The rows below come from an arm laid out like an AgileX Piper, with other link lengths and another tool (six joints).
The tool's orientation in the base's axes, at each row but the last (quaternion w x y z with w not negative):
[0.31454, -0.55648, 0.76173, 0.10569]
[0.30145, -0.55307, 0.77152, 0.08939]
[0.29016, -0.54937, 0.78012, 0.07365]
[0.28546, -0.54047, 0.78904, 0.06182]
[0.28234, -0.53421, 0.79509, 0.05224]
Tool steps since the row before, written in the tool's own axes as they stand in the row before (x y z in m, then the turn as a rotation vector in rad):
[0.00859, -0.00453, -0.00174, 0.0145, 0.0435, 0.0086]
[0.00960, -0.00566, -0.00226, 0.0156, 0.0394, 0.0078]
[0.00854, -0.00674, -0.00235, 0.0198, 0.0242, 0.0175]
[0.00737, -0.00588, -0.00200, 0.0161, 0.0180, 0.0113]
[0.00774, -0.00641, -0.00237, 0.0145, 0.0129, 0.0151]
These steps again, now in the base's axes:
[0.00194, -0.00922, -0.00291, -0.0393, 0.0087, -0.0236]
[0.00233, -0.01085, -0.00249, -0.0361, 0.0059, -0.0228]
[0.00324, -0.01057, -0.00125, -0.0198, 0.0008, -0.0299]
[0.00259, -0.00924, -0.00091, -0.0157, -0.0012, -0.0215]
[0.00261, -0.00998, -0.00053, -0.0093, -0.0006, -0.0227]

